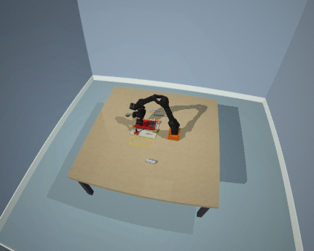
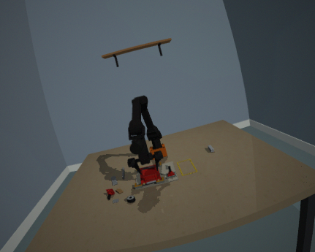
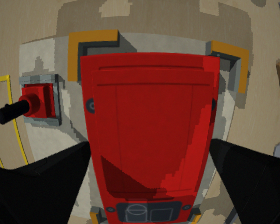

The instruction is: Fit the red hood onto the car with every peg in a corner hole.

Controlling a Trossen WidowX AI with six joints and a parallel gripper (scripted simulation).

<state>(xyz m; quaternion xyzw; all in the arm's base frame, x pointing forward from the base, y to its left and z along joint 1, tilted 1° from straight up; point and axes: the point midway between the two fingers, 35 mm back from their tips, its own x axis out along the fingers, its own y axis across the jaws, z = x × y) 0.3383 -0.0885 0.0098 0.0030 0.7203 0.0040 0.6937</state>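
My gripper tip is right at the red hood. The rest, counted from my gripper tip: engine block 2 cm below; black wheel 18 cm ahead, 11 cm to the right, 3 cm below.
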